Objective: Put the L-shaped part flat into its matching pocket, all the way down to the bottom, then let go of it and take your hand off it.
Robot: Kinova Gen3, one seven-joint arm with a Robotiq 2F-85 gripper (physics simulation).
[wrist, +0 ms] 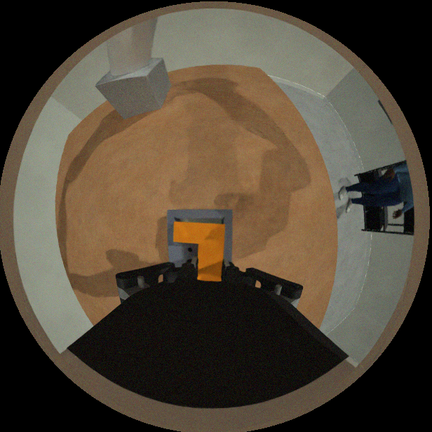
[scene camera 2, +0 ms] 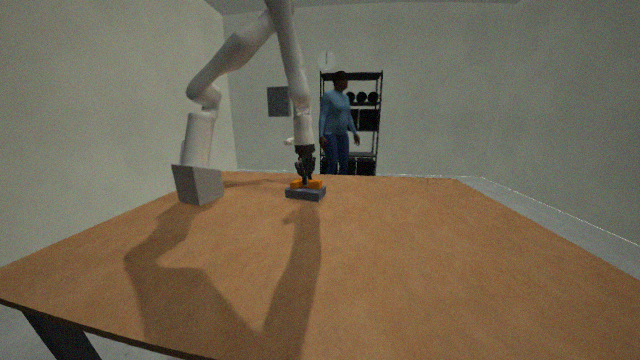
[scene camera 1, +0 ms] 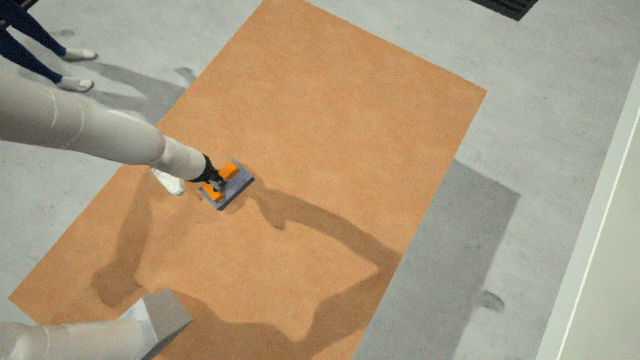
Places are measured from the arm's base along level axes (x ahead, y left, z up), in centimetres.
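Pixels of known places: gripper, fingertip midpoint: (scene camera 2: 307, 184) (scene camera 1: 221, 178); arm's base, link origin: (scene camera 2: 195, 166) (scene camera 1: 124, 342).
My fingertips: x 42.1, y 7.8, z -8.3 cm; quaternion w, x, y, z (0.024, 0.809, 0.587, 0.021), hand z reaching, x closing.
Note:
For each thing: its top centre in the pictures, then the offset to it from my fingertips. Level surfaces: height alone.
- orange L-shaped part, top centre: (scene camera 1: 222, 180) (scene camera 2: 306, 180) dx -0.4, dy -1.5, dz +2.0 cm
- blue-grey pocket block, top centre: (scene camera 1: 225, 182) (scene camera 2: 305, 187) dx -0.6, dy -1.4, dz -0.9 cm
- orange-brown table, surface height: dz -4.6 cm
The orange L-shaped part (scene camera 1: 229, 171) (scene camera 2: 314, 184) (wrist: 211, 245) is between the fingers of my gripper (scene camera 1: 218, 187) (scene camera 2: 306, 183) (wrist: 209, 264), which is shut on its long arm. The part looks flat and lies over the blue-grey pocket block (scene camera 1: 241, 185) (scene camera 2: 304, 194) (wrist: 228, 227). In scene camera 2 its orange sides show above the block's top. In the wrist view a strip of the pocket shows open beyond the part's far edge. The pocket's bottom under the part is hidden, and so is the part's near end.
The block sits on the orange-brown table (scene camera 1: 350, 125) (scene camera 2: 425, 260) (wrist: 225, 135). The arm's grey base block (scene camera 1: 167, 315) (scene camera 2: 200, 185) (wrist: 137, 90) stands on the table to one side. A person (scene camera 2: 337, 120) stands by a black shelf rack (scene camera 2: 381, 100) beyond the table.

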